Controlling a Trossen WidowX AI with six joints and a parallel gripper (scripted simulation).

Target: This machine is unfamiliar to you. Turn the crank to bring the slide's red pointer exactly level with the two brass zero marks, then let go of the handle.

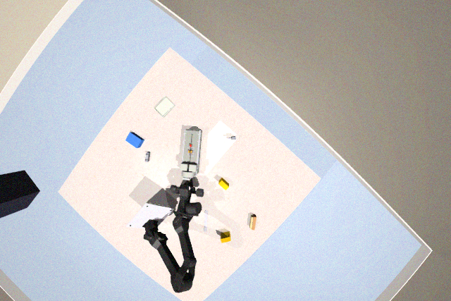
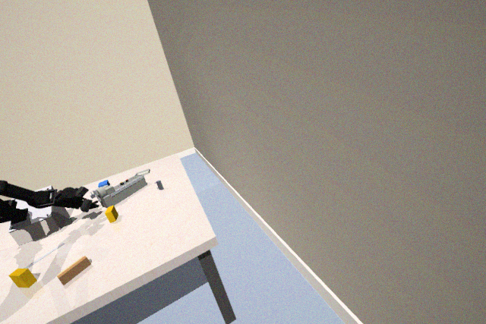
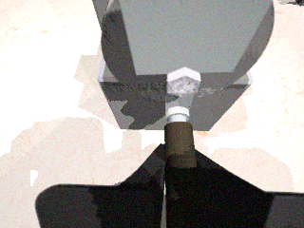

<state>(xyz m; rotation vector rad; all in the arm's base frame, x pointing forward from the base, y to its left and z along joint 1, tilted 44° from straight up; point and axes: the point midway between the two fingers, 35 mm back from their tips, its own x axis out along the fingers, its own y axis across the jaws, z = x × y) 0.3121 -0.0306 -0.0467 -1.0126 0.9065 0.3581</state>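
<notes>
The dark brown crank handle lies 1 cm behind my gripper tip, 1 cm to the right of it and 3 cm above it. The rest, counted from my gripper tip: blue block: 10 cm behind, 41 cm to the left, 1 cm below; then crank: 4 cm above; then red pointer: 15 cm ahead, 13 cm to the left, 5 cm above.
</notes>
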